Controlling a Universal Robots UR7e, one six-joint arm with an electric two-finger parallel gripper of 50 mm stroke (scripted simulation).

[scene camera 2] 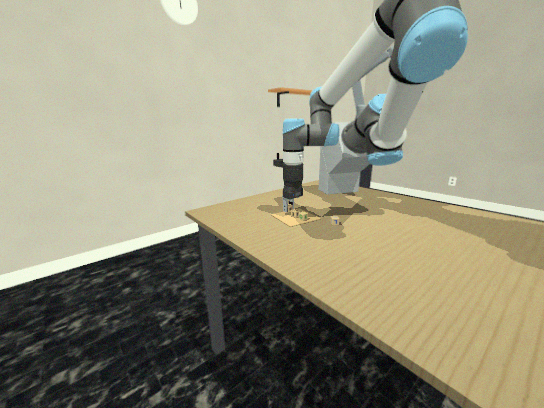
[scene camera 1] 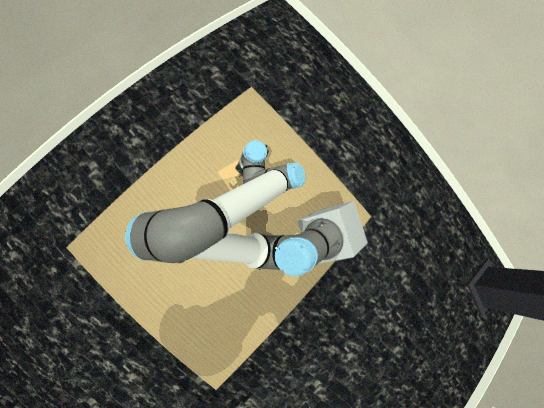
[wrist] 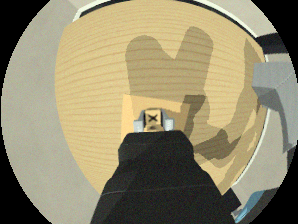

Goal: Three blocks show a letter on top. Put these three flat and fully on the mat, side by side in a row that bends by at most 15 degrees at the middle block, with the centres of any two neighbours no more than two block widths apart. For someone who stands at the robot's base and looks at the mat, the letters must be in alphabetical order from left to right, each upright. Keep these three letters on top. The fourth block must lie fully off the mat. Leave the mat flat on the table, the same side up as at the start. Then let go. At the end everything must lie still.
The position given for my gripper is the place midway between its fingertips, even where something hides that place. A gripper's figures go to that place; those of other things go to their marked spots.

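My gripper (wrist: 152, 114) is 160 mm from the lens. A tan mat (wrist: 132, 105) is 180 mm from the lens.
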